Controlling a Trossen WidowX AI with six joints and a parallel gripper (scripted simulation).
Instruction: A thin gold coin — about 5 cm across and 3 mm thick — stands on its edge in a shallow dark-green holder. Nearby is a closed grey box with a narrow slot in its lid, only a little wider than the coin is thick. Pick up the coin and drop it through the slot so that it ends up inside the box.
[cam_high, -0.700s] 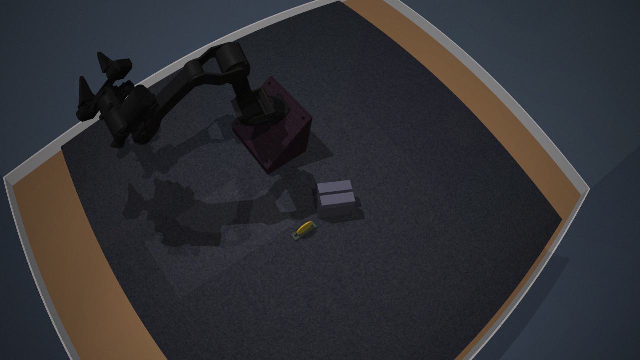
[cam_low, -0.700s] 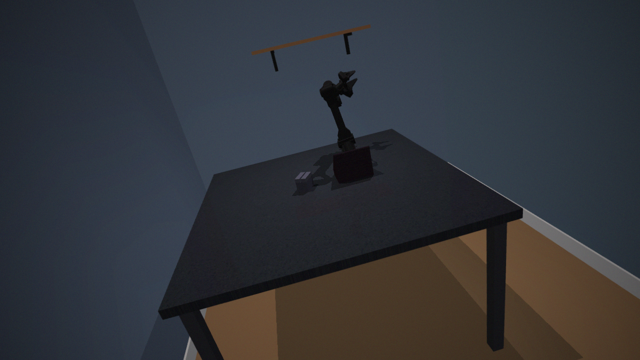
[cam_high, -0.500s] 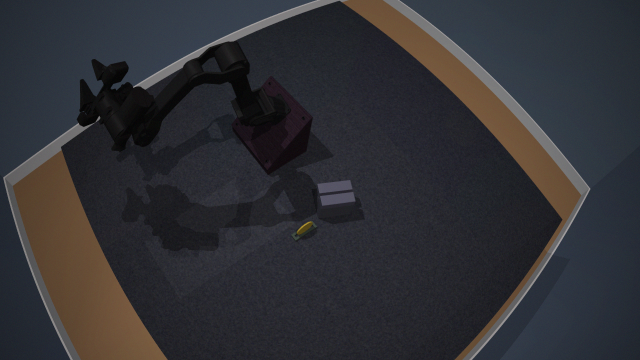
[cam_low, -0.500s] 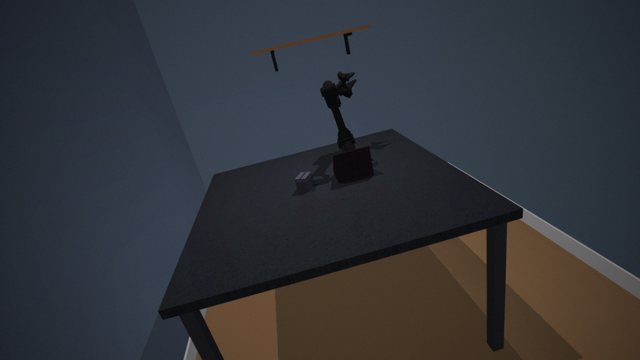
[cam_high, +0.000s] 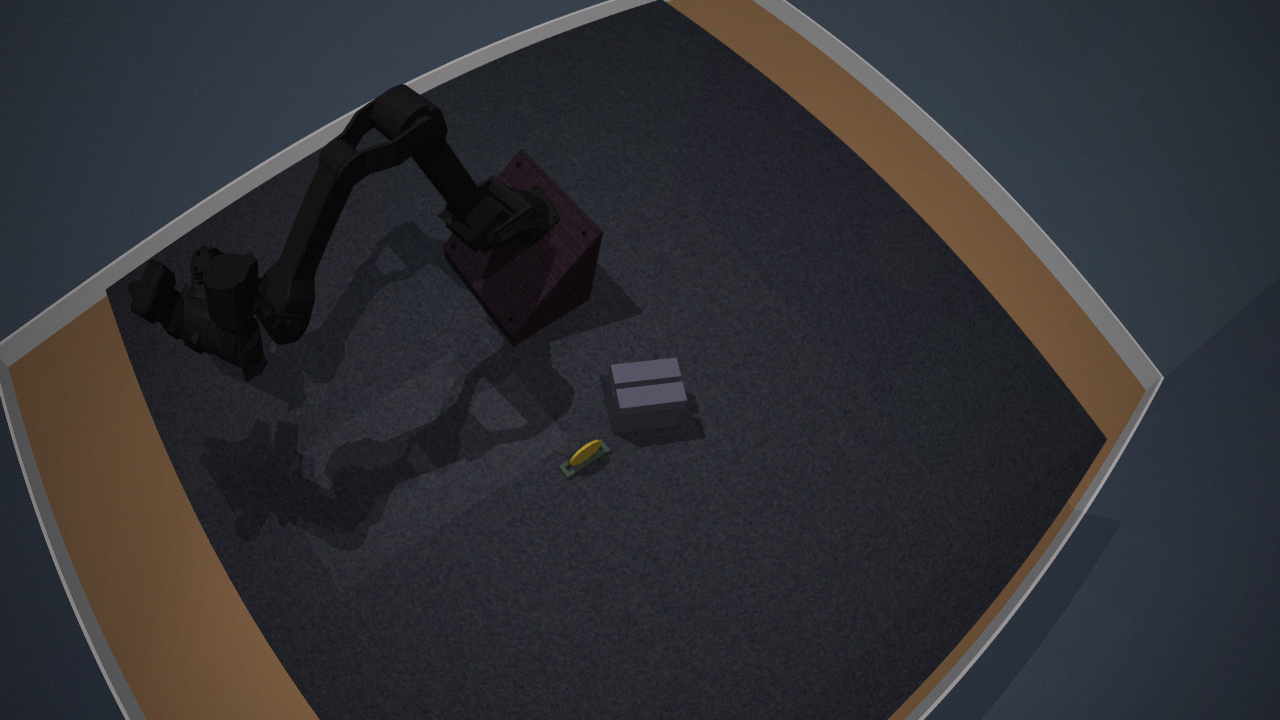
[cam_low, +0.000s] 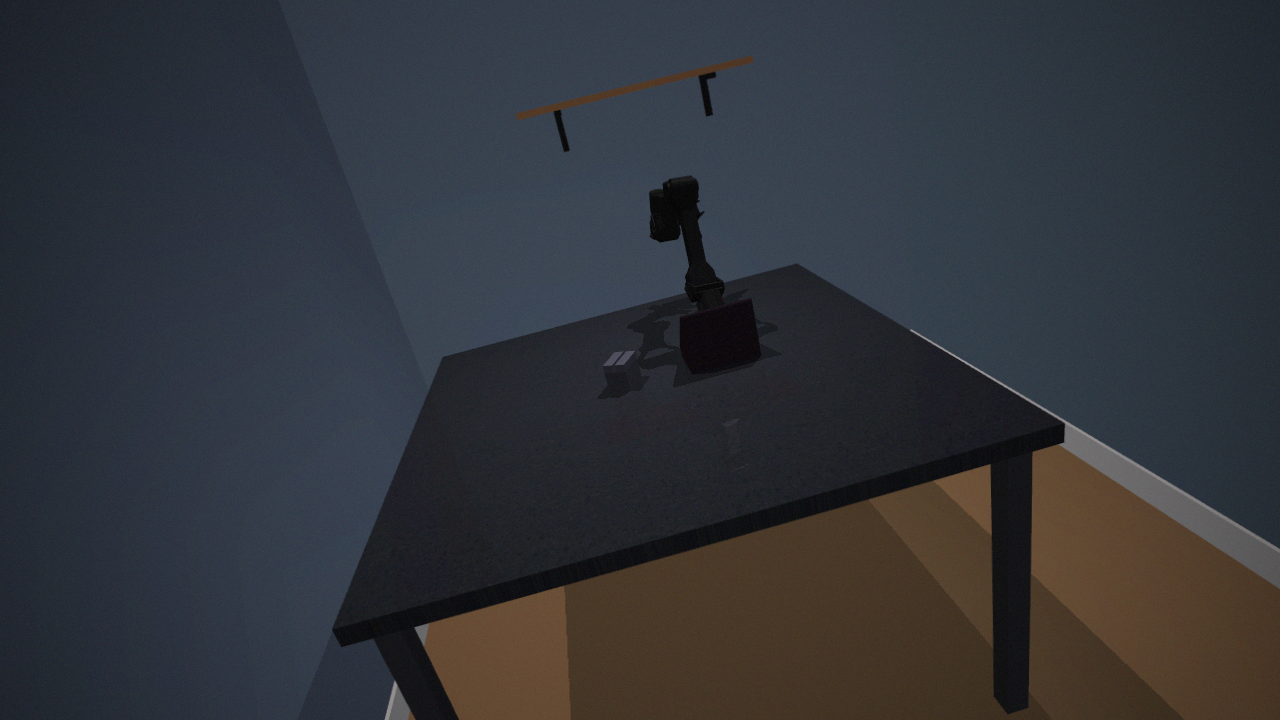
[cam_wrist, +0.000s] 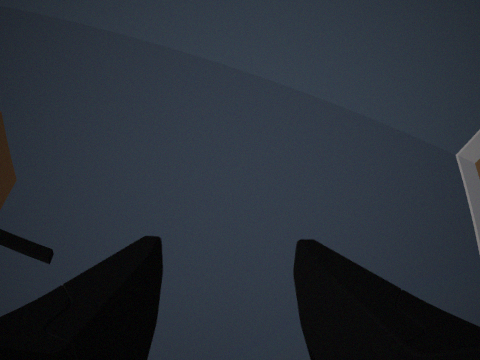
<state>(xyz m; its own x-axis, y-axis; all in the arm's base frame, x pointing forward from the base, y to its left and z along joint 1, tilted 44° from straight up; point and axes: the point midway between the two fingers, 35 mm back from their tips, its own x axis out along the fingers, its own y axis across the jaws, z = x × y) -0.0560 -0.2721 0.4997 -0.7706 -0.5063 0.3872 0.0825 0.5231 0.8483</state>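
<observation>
My gripper tip is 350 mm short of the gold coin, 480 mm to the right of it and 280 mm above it.
</observation>
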